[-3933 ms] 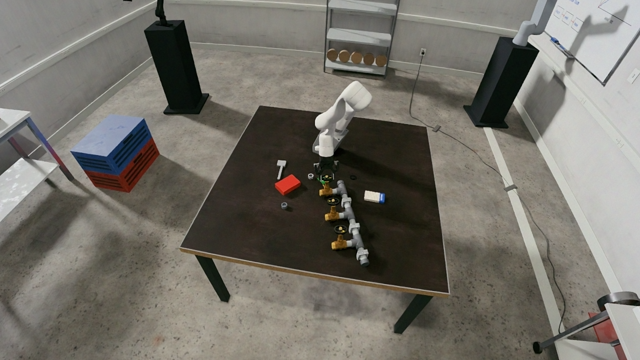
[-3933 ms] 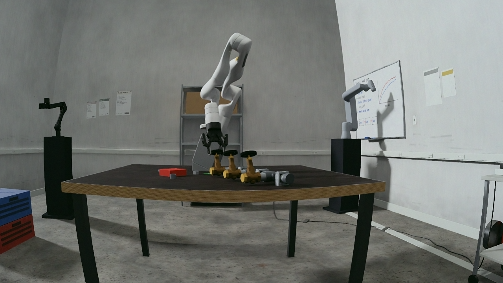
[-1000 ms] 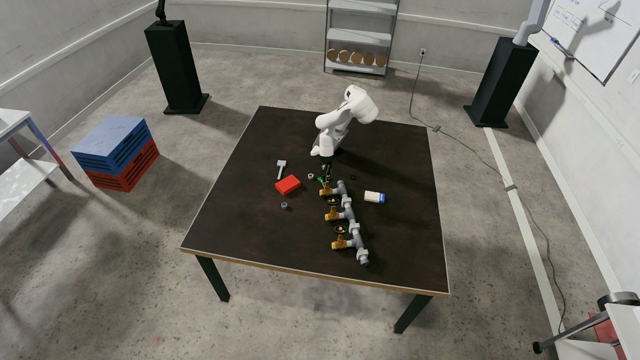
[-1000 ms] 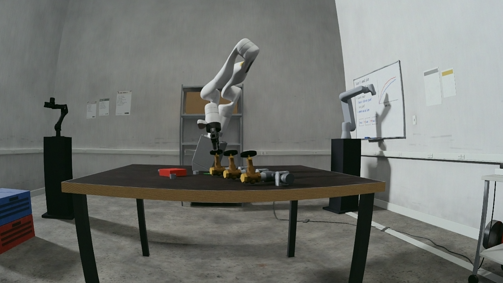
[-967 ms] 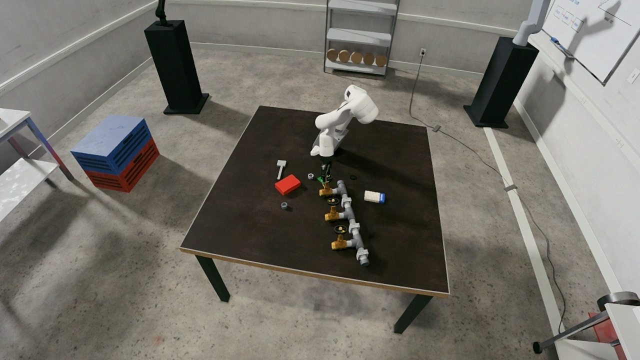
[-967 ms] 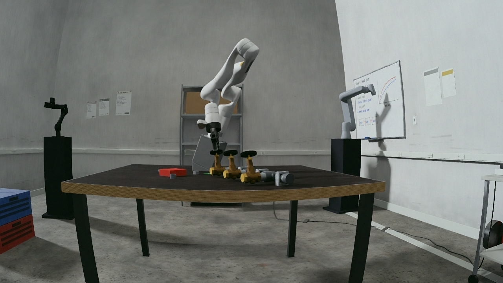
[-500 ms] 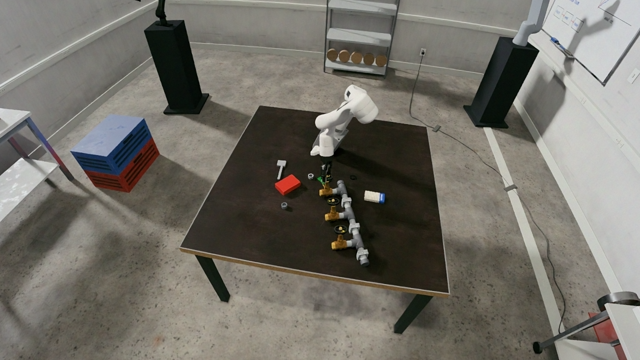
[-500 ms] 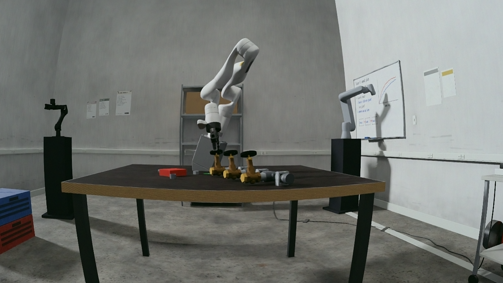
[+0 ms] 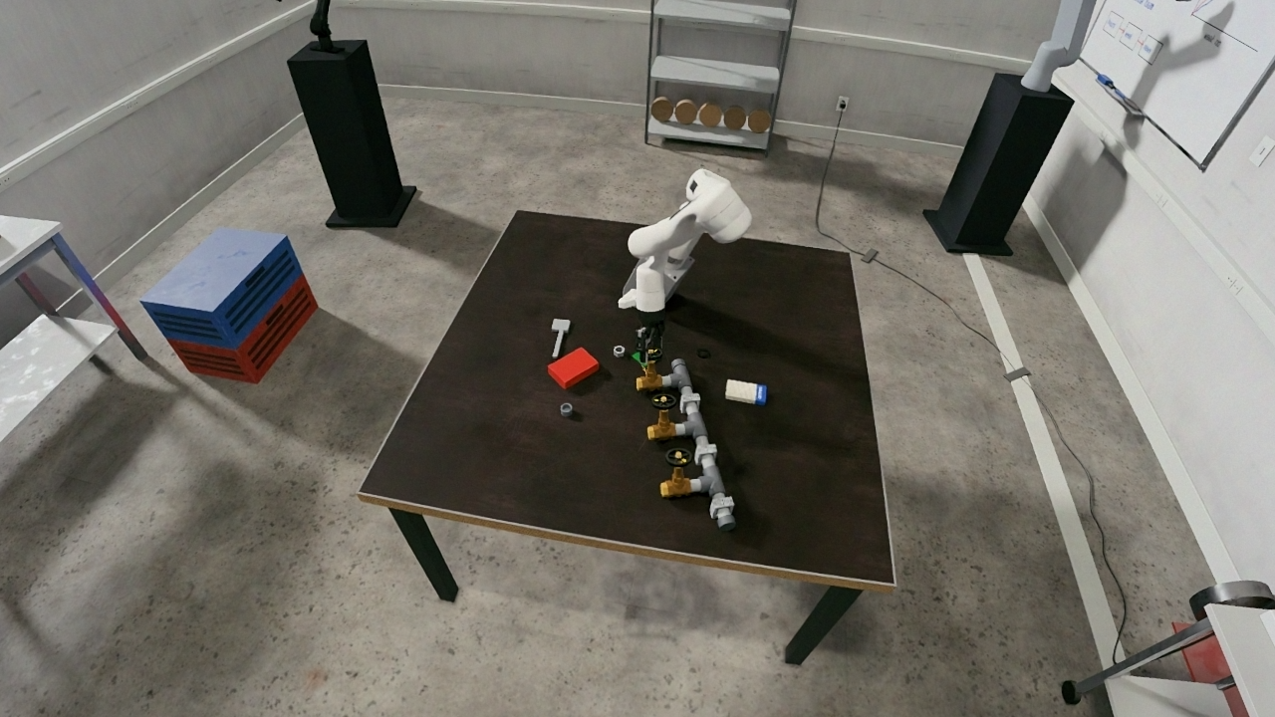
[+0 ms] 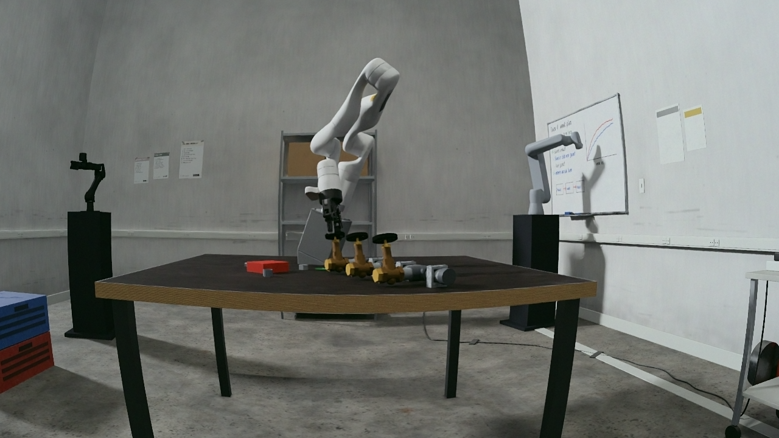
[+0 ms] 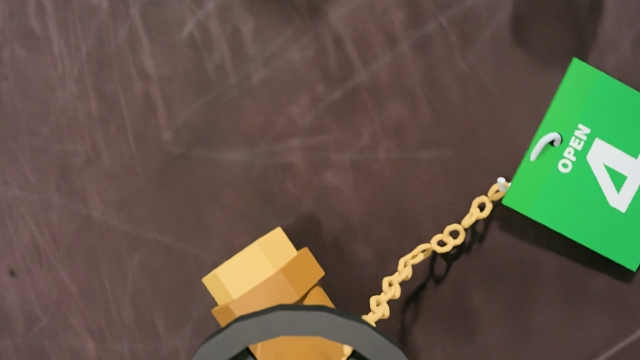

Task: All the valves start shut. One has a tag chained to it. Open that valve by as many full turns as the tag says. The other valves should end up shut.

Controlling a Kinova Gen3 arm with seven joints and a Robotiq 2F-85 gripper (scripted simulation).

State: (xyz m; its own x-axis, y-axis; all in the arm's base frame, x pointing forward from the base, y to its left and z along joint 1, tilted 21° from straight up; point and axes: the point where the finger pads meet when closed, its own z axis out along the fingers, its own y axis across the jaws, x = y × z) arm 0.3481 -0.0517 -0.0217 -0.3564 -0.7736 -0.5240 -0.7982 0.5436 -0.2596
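Right now my hand is 9 cm past the green tag, 2 cm to the left of it and 11 cm above it. Round my hand: white-and-blue box 4 cm ahead, 27 cm to the left, 11 cm below; then red block 3 cm behind, 22 cm to the right, 10 cm below; then small grey ring 12 cm ahead, 22 cm to the right, 11 cm below.
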